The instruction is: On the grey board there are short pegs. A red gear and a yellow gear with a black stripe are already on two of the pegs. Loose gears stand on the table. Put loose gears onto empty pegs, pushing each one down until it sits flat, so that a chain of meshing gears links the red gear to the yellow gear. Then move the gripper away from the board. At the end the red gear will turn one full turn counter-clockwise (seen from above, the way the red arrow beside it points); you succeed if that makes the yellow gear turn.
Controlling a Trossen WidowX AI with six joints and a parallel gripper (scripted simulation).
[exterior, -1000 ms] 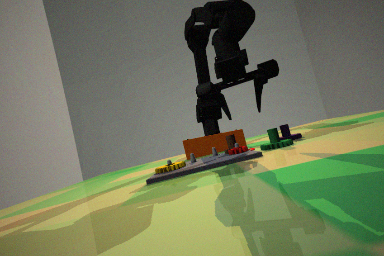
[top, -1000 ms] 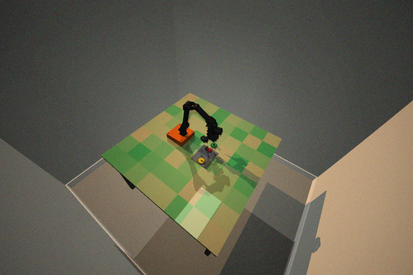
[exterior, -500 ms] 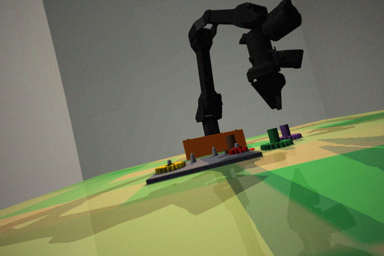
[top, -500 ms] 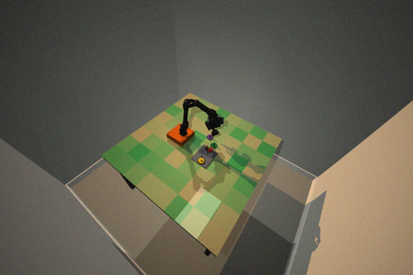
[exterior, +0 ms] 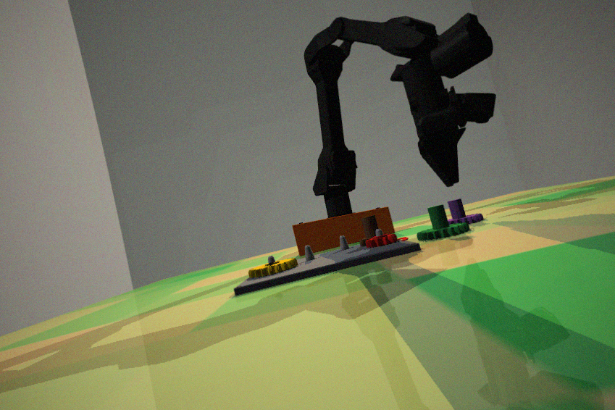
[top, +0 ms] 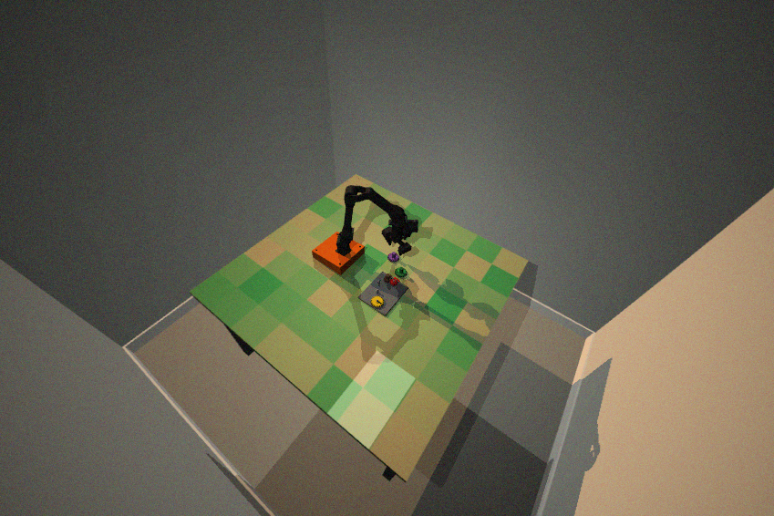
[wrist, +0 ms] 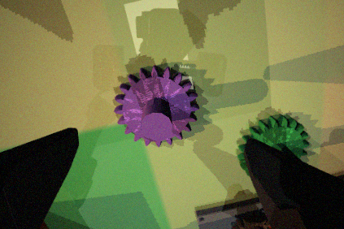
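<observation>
The purple gear lies 50 mm below my gripper tip. The rest, counted from my gripper tip: brown gear 150 mm to the right, 60 mm ahead, 40 mm below; red arrow 120 mm to the right, 100 mm ahead, 60 mm below; green gear 90 mm ahead, 70 mm to the right, 50 mm below.
</observation>
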